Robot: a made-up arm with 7 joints. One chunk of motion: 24 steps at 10 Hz.
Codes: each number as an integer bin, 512 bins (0 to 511) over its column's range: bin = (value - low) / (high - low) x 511, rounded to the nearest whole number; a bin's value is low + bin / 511 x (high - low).
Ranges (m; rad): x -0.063..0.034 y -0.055..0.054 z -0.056..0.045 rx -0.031..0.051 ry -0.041..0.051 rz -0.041..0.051
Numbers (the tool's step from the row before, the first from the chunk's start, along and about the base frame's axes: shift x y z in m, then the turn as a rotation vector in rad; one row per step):
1: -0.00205 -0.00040 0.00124 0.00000 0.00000 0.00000
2: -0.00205 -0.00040 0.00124 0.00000 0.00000 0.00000
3: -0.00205 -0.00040 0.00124 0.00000 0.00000 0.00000
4: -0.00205 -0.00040 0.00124 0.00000 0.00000 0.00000
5: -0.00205 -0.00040 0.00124 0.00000 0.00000 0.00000
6: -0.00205 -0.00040 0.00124 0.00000 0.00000 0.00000
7: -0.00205 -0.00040 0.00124 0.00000 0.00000 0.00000
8: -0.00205 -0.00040 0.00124 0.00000 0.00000 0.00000
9: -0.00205 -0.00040 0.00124 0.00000 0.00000 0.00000
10: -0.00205 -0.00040 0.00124 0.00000 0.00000 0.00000
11: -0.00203 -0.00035 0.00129 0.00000 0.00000 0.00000
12: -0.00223 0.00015 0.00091 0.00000 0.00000 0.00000
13: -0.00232 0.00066 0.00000 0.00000 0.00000 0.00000
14: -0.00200 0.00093 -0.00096 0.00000 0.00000 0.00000
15: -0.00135 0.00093 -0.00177 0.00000 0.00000 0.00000
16: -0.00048 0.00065 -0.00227 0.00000 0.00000 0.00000
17: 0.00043 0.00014 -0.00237 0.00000 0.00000 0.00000
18: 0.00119 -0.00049 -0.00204 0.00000 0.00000 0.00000
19: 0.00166 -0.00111 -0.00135 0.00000 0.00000 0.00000
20: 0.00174 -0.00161 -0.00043 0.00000 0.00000 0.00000
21: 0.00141 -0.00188 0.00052 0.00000 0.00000 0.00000
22: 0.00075 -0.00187 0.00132 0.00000 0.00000 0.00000
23: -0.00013 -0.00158 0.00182 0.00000 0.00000 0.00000
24: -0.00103 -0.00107 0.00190 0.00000 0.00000 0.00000
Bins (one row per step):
1: 321 256 290 193 228 228
2: 321 256 290 193 228 228
3: 321 256 290 193 228 228
4: 321 256 290 193 228 228
5: 321 256 290 193 228 228
6: 321 256 290 193 228 228
7: 321 256 290 193 228 228
8: 321 256 290 193 228 228
9: 321 256 290 193 228 228
10: 321 256 290 193 228 228
11: 321 256 290 193 228 228
12: 320 259 288 193 228 228
13: 320 261 283 193 228 228
14: 321 262 278 193 228 228
15: 325 262 274 193 228 228
16: 329 261 272 193 228 228
17: 334 259 271 193 228 228
18: 338 256 273 193 228 228
19: 341 253 276 193 228 228
20: 341 250 281 193 228 228
21: 339 249 286 193 228 228
22: 336 249 290 193 228 228
23: 331 250 293 193 228 228
24: 326 253 293 193 228 228

